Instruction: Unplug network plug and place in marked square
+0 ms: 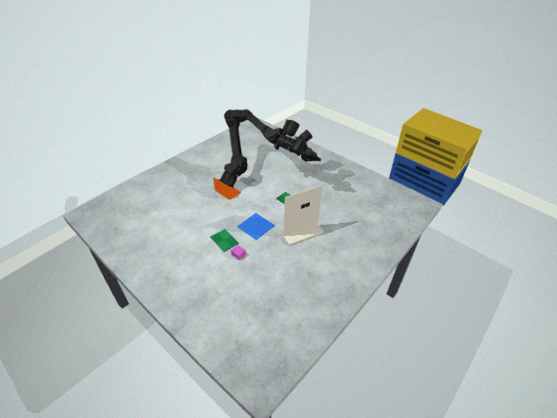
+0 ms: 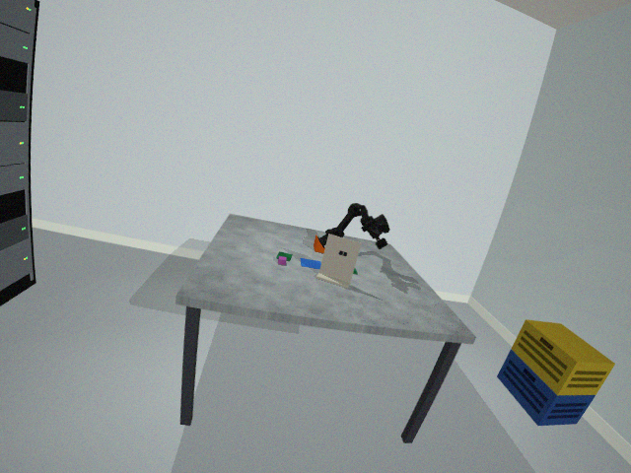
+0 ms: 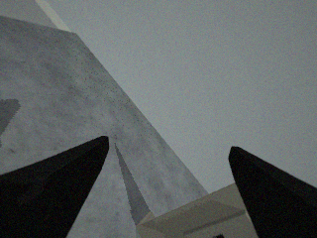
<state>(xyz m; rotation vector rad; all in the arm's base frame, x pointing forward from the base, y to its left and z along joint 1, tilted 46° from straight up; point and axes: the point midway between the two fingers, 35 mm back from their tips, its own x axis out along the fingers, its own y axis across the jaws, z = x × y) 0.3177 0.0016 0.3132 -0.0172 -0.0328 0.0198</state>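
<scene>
The network plug lies 60 mm ahead of my gripper tip, 230 mm to the right of it and 80 mm below it. The rest, counted from my gripper tip: beige upright panel: 80 mm ahead, 230 mm to the right, 130 mm below; blue marked square: 100 mm behind, 330 mm to the right, 230 mm below; thin grey tab: 70 mm ahead, 230 mm to the right, 70 mm below.
</scene>
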